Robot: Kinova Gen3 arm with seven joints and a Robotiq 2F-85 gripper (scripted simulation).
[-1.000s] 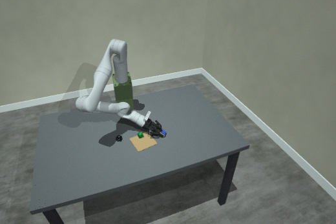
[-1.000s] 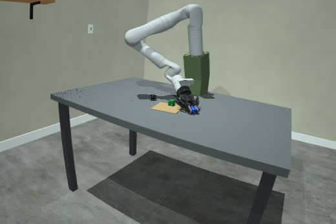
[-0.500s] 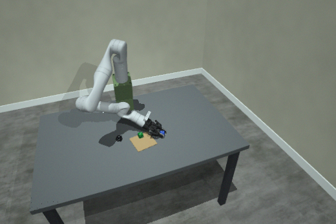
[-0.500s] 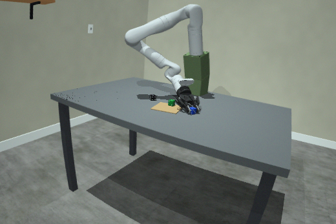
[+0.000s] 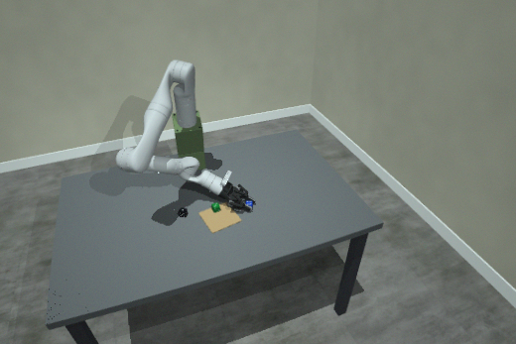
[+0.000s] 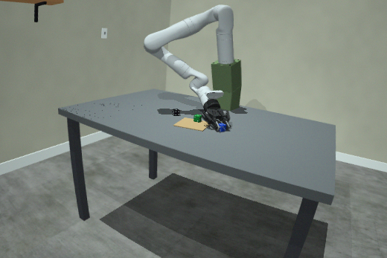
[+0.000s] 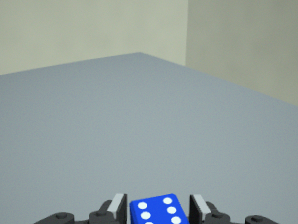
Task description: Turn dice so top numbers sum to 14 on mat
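Now: hand 1 cm above the blue die. Also, from my hand: tan mat: 14 cm to the right, 2 cm below; then black die: 7 cm behind, 29 cm to the right, 1 cm below; then green die: 4 cm behind, 14 cm to the right.
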